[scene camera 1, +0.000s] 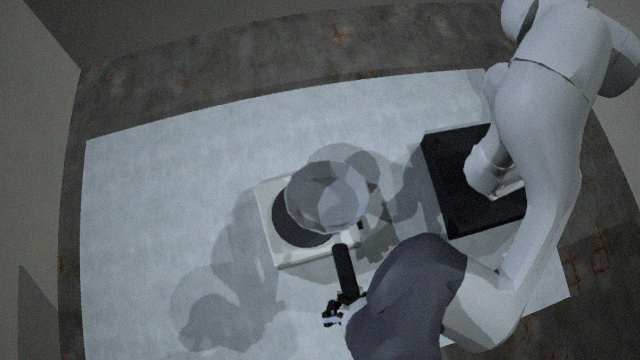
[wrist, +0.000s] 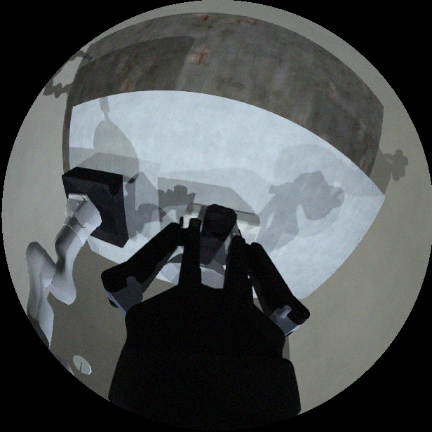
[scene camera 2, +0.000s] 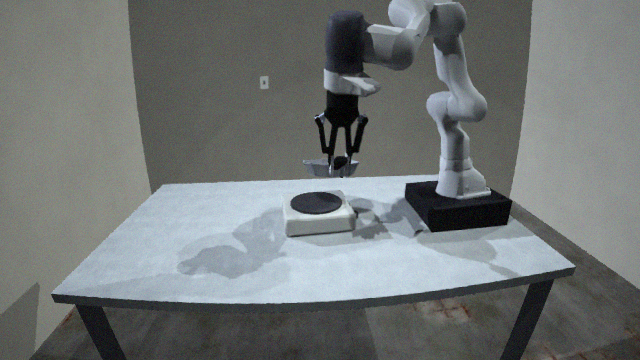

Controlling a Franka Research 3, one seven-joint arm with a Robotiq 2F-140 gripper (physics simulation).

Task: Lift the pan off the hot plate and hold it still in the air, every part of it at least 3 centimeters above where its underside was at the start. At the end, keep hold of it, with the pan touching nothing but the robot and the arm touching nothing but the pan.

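Note:
The grey, faceted pan [scene camera 1: 327, 200] [scene camera 2: 317, 167] [wrist: 215, 277] hangs in the air well above the hot plate [scene camera 1: 274, 252] [scene camera 2: 320, 224]. In the second scene view, background shows between the pan and the hot plate, and the pan looks roughly level. Its black handle [scene camera 1: 345, 267] [wrist: 218, 227] points toward the gripper side. My gripper [scene camera 1: 351, 297] [scene camera 2: 340, 163] [wrist: 215, 218] points down and is shut on the handle, with one finger on each side. The hot plate is a cream box with a dark round disc; the pan covers part of it in the first scene view.
All of this is over a white table [scene camera 1: 150, 200] [scene camera 2: 400, 270]. The robot's black base block [scene camera 1: 450, 210] [scene camera 2: 465, 212] [wrist: 107, 220] stands right of the hot plate in both scene views. The arm arches above the table between base and gripper.

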